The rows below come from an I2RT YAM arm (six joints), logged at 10 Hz.
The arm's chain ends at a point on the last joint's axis. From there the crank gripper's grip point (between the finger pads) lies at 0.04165 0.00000 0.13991 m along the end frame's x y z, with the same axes.
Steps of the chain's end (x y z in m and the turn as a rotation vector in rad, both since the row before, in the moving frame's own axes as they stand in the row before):
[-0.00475, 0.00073, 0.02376, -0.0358, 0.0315, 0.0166]
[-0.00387, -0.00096, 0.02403, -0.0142, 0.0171, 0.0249]
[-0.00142, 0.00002, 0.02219, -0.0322, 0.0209, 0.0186]
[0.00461, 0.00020, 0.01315, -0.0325, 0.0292, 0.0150]
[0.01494, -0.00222, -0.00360, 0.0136, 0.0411, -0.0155]
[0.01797, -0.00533, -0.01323, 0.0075, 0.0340, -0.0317]
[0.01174, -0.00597, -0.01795, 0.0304, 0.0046, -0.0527]
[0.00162, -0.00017, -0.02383, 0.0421, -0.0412, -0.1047]
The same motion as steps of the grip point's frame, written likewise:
[-0.00041, 0.00644, 0.02228, -0.0358, 0.0315, 0.0166]
[-0.00152, 0.00209, 0.02328, -0.0142, 0.0171, 0.0249]
[0.00145, 0.00531, 0.02120, -0.0322, 0.0209, 0.0186]
[0.00864, 0.00538, 0.01179, -0.0325, 0.0292, 0.0150]
[0.02063, -0.00480, -0.00545, 0.0136, 0.0411, -0.0155]
[0.02266, -0.00777, -0.01474, 0.0075, 0.0340, -0.0317]
[0.01221, -0.01243, -0.01824, 0.0304, 0.0046, -0.0527]
[-0.00470, -0.01013, -0.02245, 0.0421, -0.0412, -0.1047]

